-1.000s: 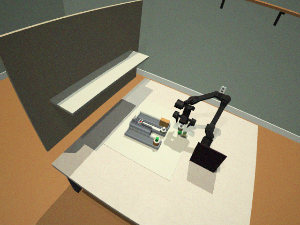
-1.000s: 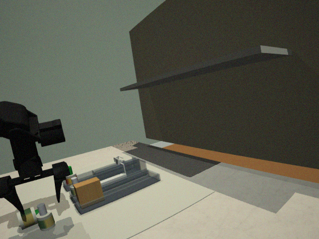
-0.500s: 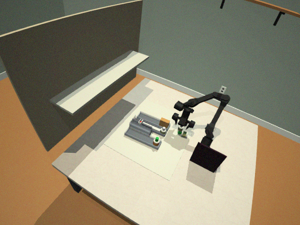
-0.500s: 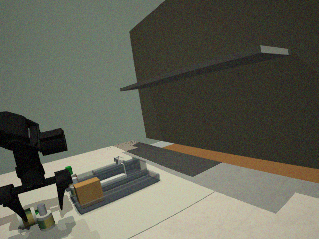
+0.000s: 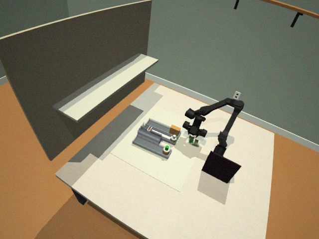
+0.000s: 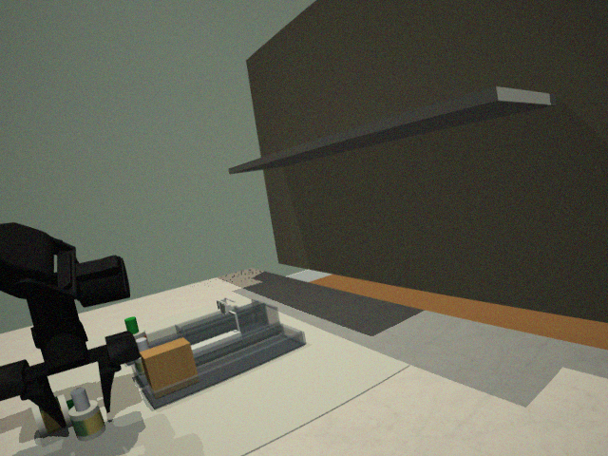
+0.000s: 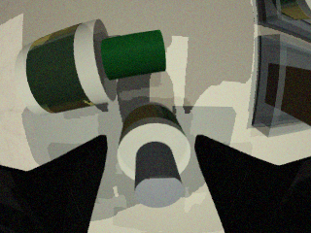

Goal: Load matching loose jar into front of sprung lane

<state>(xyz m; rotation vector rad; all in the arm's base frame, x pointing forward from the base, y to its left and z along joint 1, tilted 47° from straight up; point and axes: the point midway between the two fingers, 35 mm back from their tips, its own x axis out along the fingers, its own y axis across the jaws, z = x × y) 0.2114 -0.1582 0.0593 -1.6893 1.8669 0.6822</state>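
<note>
The green-lidded jar is 3 cm behind my gripper tip and 5 cm to the left of it. From my gripper tip the other things lie so: grey lane rack: 26 cm ahead, 14 cm to the left; then brown box: 14 cm ahead, 4 cm to the left, 2 cm above; then pusher plate: 22 cm ahead, 15 cm to the left, 3 cm above.
</note>
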